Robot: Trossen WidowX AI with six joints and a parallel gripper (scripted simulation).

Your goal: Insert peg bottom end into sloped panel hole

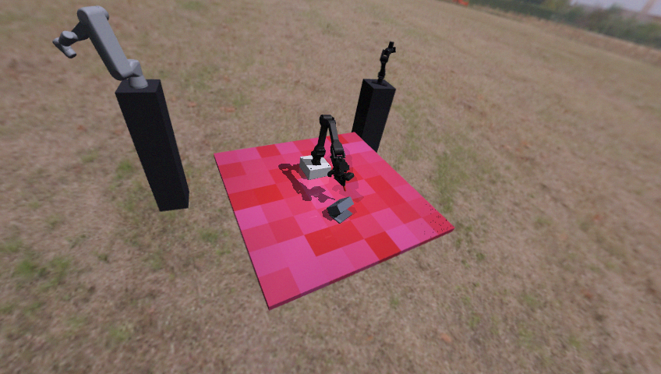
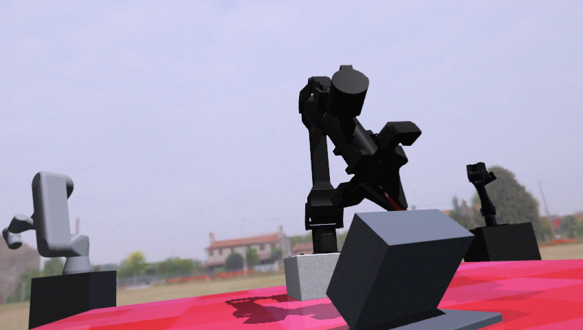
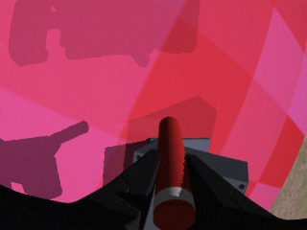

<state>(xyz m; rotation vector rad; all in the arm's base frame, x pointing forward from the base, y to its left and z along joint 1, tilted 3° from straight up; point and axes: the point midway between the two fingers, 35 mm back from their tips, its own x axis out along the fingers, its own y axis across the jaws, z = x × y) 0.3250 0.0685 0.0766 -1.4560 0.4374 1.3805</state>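
My gripper tip is 110 mm short of the grey sloped panel block, 70 mm above it and 50 mm to the left of it. From my gripper tip the other things lie so: red peg: 20 mm above, 10 mm behind.
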